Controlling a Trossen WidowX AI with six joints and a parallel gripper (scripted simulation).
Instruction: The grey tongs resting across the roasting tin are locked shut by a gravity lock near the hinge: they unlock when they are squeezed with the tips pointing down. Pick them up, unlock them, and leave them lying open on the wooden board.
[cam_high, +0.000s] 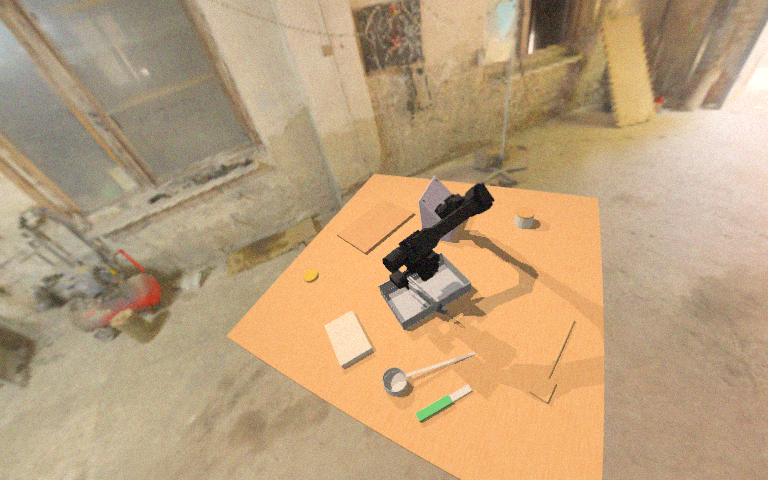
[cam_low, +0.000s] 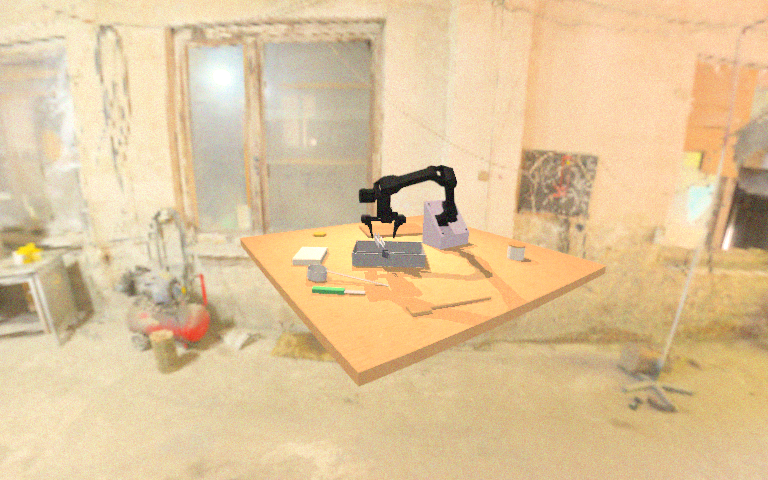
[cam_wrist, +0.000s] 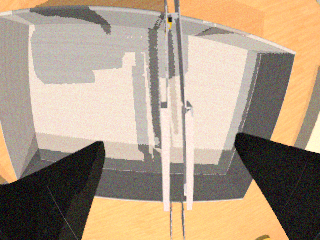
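My gripper tip is 30 mm past the grey roasting tin, 10 mm to the right of it and 70 mm above it. From my gripper tip the other things lie so: green-handled tool: 300 mm ahead, 240 mm to the left, 90 mm below; then wooden board: 320 mm behind, 420 mm to the right, 90 mm below; then white block: 270 mm ahead, 160 mm to the right, 80 mm below.
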